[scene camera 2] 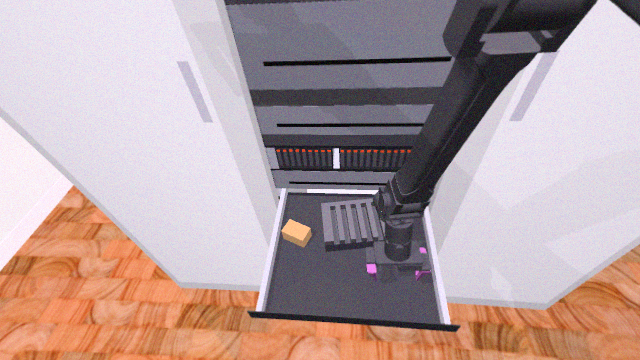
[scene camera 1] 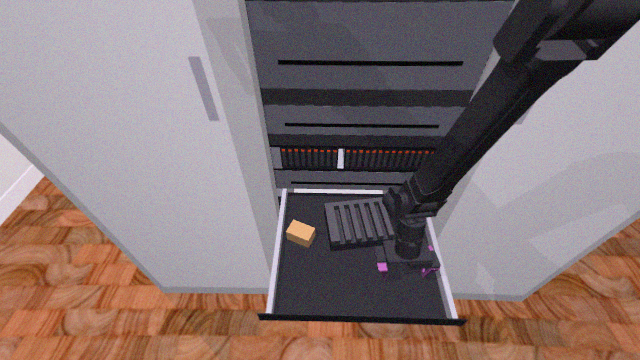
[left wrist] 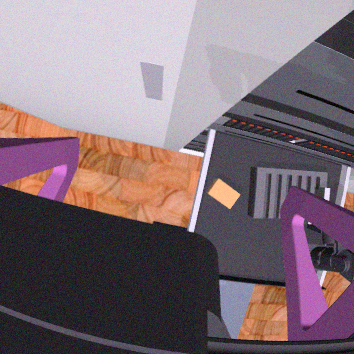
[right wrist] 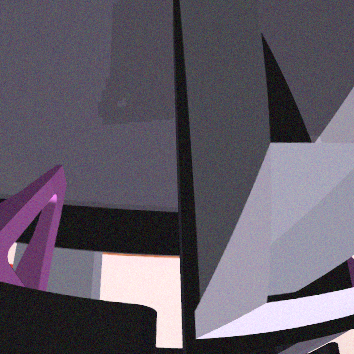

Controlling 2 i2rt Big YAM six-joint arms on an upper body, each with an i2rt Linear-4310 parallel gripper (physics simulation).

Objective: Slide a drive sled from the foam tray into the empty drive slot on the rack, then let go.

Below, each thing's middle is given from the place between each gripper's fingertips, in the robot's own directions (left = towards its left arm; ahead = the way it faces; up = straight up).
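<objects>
From the foam tray (scene camera 1: 354,224), my right gripper is 80 mm to the right of it, 10 mm above it and 160 mm short of it.
Then there's my left hand: the foam tray is 61 cm below it, 34 cm to the right of it and 1 cm ahead of it. Going by its middle, the foam tray is nearer to my right gripper than to my left hand.
</objects>
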